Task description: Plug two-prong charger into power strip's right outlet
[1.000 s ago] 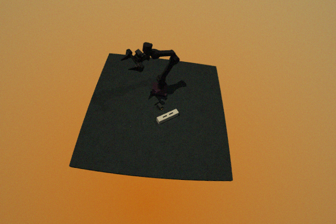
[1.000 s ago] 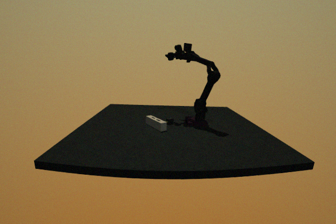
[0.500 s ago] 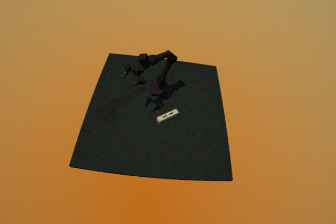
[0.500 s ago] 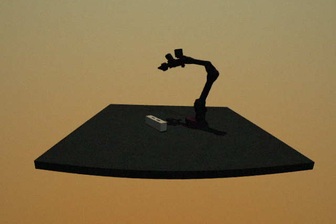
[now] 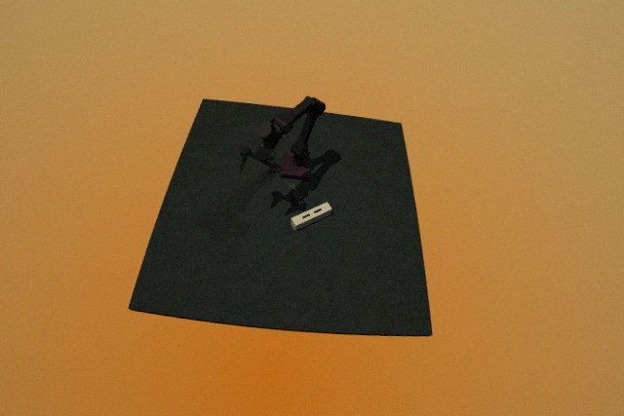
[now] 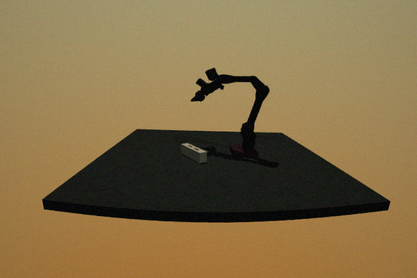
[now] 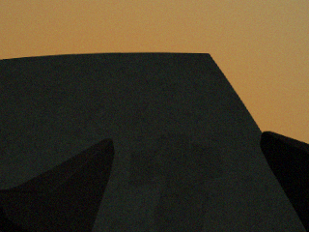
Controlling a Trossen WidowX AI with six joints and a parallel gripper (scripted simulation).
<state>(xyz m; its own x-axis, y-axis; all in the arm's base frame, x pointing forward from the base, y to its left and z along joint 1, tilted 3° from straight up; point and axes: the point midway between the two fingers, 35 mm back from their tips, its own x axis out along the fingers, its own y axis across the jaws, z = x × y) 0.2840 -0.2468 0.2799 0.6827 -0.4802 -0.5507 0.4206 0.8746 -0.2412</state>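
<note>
My gripper tip is now 70 mm past the dark two-prong charger, 230 mm to the right of it and 290 mm above it.
</note>
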